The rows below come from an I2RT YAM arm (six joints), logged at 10 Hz.
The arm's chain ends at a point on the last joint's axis. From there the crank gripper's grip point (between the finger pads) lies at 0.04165 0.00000 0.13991 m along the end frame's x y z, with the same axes.
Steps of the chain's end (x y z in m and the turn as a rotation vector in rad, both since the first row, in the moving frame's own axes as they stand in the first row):
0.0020, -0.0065, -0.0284, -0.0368, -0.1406, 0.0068
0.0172, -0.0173, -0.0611, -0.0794, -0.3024, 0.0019
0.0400, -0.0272, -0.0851, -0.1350, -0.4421, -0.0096
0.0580, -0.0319, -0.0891, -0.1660, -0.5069, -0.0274
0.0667, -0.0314, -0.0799, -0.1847, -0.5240, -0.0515
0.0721, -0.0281, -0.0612, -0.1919, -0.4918, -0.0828
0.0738, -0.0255, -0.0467, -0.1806, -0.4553, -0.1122
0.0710, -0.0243, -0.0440, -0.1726, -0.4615, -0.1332
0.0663, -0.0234, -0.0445, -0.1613, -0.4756, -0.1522
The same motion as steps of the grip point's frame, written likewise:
-0.0180, -0.0010, -0.0240, -0.0368, -0.1406, 0.0068
-0.0263, -0.0058, -0.0555, -0.0794, -0.3024, 0.0019
-0.0236, -0.0079, -0.0820, -0.1350, -0.4421, -0.0096
-0.0145, -0.0082, -0.0883, -0.1660, -0.5069, -0.0274
-0.0078, -0.0051, -0.0800, -0.1847, -0.5240, -0.0515
0.0025, -0.0011, -0.0604, -0.1919, -0.4918, -0.0828
0.0097, -0.0006, -0.0445, -0.1806, -0.4553, -0.1122
0.0061, -0.0007, -0.0418, -0.1726, -0.4615, -0.1332
-0.0006, -0.0014, -0.0423, -0.1613, -0.4756, -0.1522

